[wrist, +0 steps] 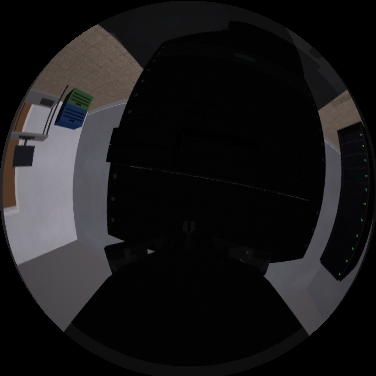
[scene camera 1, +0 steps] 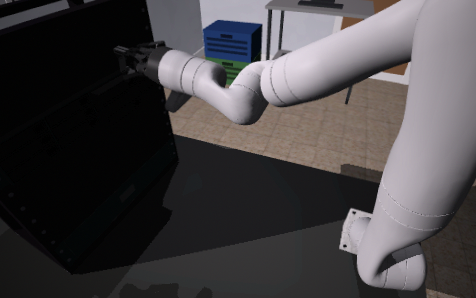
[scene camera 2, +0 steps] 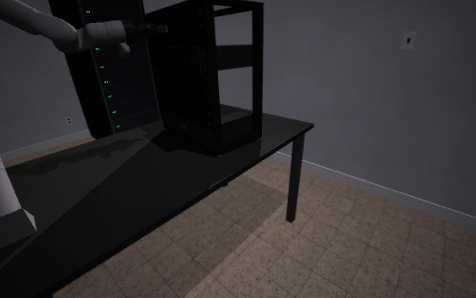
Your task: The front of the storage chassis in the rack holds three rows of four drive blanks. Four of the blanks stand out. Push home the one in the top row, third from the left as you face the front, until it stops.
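Where they show: gripper, fingertip midpoint: [wrist: 188,228] [scene camera 1: 116,51] [scene camera 2: 166,29]; arm's base, link origin: [scene camera 2: 3,222].
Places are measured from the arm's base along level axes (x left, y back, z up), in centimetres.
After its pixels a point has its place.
Observation:
The rack [scene camera 1: 168,127] @[z 13.0, x -13.1, y -66.8 cm] [scene camera 2: 212,100] @[z 20.1, x -15.0, y -67.3 cm] [wrist: 114,210] @[z 48.3, x -12.5, y -67.0 cm] stands on the table, its front very dark. The storage chassis [scene camera 1: 95,112] @[z 33.7, x 10.5, y -68.7 cm] [wrist: 145,145] @[z 36.1, x -4.5, y -63.4 cm] sits across it; its upper edge shows as a thin light line in the wrist view. Faint outlines of drive blanks show below the gripper's level, but the rows and which blanks stand out cannot be told apart. My gripper [scene camera 1: 120,50] @[z 45.8, x 3.2, y -63.9 cm] [scene camera 2: 164,29] @[z 45.8, x 3.2, y -63.9 cm] [wrist: 188,228] @[z 45.8, x 3.2, y -63.9 cm] is shut and empty. It points at the rack's front, at about the height of the dark area above the chassis. Whether the fingertips touch anything cannot be told.
The table [scene camera 1: 240,175] @[z -4.7, x -15.1, y -42.0 cm] [scene camera 2: 110,185] @[z -4.7, x 1.7, y -28.9 cm] carries the rack and the arm's base. A tall cabinet with green lights [scene camera 2: 127,85] [wrist: 350,200] stands beyond the rack. A blue drawer box [scene camera 1: 232,40] [wrist: 72,117] on a green one [scene camera 1: 235,70] [wrist: 79,98] stands off to the other side.

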